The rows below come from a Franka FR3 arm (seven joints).
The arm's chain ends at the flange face. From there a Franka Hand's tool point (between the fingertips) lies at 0.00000 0.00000 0.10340 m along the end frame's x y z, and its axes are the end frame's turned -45 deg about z.
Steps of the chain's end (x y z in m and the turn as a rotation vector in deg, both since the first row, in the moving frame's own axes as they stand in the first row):
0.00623, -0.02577, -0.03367, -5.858, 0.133, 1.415
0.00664, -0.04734, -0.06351, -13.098, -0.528, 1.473
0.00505, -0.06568, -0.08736, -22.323, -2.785, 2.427
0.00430, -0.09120, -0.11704, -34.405, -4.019, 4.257
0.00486, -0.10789, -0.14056, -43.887, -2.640, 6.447
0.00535, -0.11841, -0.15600, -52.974, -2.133, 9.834
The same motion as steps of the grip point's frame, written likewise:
0.01524, -0.00628, -0.03421, -4.236, -4.048, 1.415
0.02073, -0.01310, -0.06620, -8.888, -9.635, 1.473
0.01828, -0.01925, -0.09523, -13.815, -17.754, 2.427
0.02008, -0.02679, -0.13536, -21.486, -27.170, 4.257
0.02331, -0.02851, -0.16951, -29.166, -32.900, 6.447
0.02195, -0.02983, -0.19709, -35.950, -38.967, 9.834

